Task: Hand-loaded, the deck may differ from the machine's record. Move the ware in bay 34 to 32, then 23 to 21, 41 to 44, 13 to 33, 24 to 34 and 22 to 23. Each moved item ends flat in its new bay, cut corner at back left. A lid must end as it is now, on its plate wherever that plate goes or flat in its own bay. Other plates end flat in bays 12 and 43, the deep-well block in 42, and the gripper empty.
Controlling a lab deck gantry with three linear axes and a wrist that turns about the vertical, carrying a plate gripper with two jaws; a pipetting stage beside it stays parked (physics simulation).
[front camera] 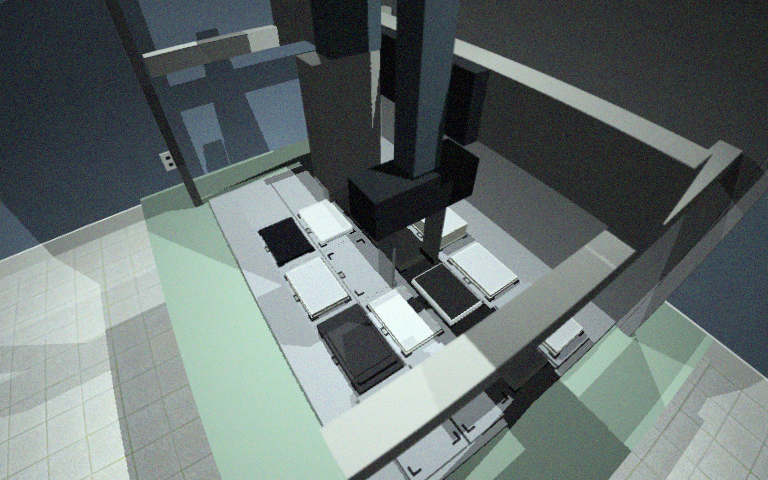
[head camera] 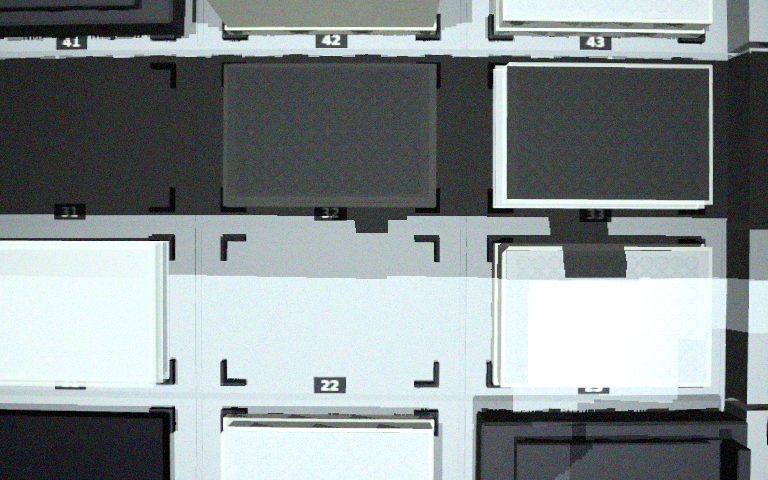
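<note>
My gripper hangs by bay 32 in the front view, jaws apart and empty; its height is hard to judge. In the head view a shadowed plate lies flat in bay 32. A plate is flat in 33, and a white plate in 23 shows its cut corner at back left. A white plate sits in 21. Bay 22 holds no ware. Dark ware stands in 13 and 41. A white plate is in 44. Bay 34 is too dark to tell.
White plates stand in bay 12 and bay 43. The taller deep-well block is in 42. A black item sits in 11. A pale frame rail crosses the near side.
</note>
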